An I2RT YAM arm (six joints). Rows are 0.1 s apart.
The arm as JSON. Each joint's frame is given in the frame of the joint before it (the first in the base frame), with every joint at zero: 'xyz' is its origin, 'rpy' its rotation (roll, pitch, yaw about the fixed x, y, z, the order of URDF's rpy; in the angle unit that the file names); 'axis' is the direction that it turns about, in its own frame. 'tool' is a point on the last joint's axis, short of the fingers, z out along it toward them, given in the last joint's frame.
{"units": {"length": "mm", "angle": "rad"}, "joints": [
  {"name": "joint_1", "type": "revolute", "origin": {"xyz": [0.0, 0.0, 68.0], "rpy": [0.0, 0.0, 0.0]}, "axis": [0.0, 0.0, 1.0]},
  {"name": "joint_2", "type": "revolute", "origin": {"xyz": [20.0, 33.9, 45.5], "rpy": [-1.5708, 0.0, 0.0]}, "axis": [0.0, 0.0, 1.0]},
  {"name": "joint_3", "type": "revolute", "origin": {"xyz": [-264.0, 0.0, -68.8], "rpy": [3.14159, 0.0, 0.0]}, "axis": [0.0, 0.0, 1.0]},
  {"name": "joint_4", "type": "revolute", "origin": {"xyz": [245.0, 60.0, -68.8], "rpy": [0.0, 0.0, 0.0]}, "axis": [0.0, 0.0, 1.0]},
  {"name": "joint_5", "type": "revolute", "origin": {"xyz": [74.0, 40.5, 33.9], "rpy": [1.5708, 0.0, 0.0]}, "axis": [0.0, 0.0, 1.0]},
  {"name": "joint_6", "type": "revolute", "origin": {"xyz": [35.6, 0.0, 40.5], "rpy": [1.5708, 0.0, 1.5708]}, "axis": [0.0, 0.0, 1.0]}
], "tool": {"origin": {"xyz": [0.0, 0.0, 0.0], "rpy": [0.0, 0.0, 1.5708]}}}
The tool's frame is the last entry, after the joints.
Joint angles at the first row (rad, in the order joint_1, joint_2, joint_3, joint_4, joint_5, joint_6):
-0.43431 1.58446 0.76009 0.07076 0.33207 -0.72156
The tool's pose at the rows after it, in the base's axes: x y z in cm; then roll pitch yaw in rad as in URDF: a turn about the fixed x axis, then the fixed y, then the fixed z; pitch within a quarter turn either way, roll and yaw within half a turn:
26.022 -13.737 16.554 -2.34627 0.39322 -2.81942
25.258 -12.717 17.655 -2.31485 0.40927 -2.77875
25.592 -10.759 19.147 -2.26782 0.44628 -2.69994
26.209 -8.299 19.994 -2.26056 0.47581 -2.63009
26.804 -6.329 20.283 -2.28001 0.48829 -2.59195
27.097 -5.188 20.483 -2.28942 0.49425 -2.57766
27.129 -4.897 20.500 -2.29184 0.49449 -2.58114
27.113 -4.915 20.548 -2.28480 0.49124 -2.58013
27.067 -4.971 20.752 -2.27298 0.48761 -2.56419
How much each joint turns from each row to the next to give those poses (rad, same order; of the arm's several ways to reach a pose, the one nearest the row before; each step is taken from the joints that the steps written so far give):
-0.01183 -0.07325 -0.06717 -0.00607 0.00115 -0.02518
0.02098 -0.07746 -0.03012 -0.01148 0.00076 -0.01259
0.07057 -0.06136 -0.00265 -0.00378 0.01106 0.00457
0.09309 -0.03055 0.00838 -0.02405 0.01107 0.03091
0.07590 -0.00116 0.01717 -0.03397 0.00991 0.03661
0.04428 0.00039 0.01220 -0.02212 0.01375 0.02558
0.01181 0.00000 0.00229 -0.00763 0.00990 0.01105
0.00000 -0.00150 -0.00037 0.00192 0.00611 -0.00419
-0.00269 -0.00688 0.00000 0.00380 -0.00383 -0.01756

